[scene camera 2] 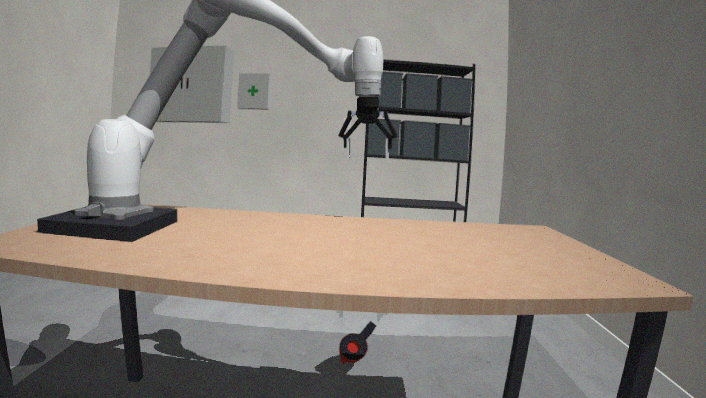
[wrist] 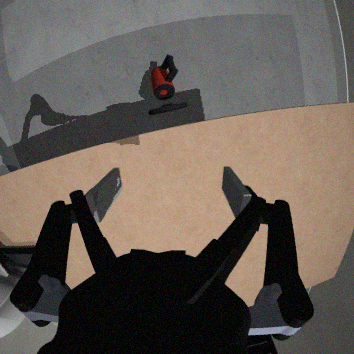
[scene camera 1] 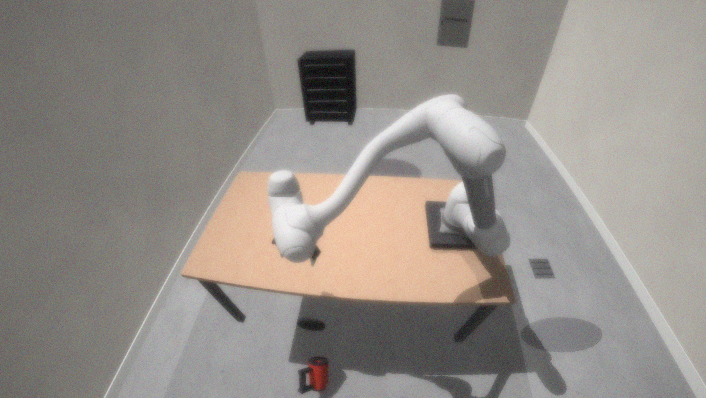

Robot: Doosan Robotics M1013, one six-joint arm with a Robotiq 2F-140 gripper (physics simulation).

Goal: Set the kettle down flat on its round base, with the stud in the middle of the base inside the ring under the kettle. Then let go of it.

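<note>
The red kettle is down at floor level beyond the table's edge. It is tipped over, with one dark-ringed end facing the table and its black handle sticking out to the side. A dark, flat, thin piece, which looks like the round base, is apart from the kettle, between it and the table edge. Its stud and the ring under the kettle cannot be made out. My gripper is wide open and empty, pointing down high above the table, far from both; in scene camera 1 the arm mostly hides it.
The wooden table stands between the gripper and the floor. The arm's black mounting plate is on it. A shelf rack and a dark drawer cabinet stand near the walls.
</note>
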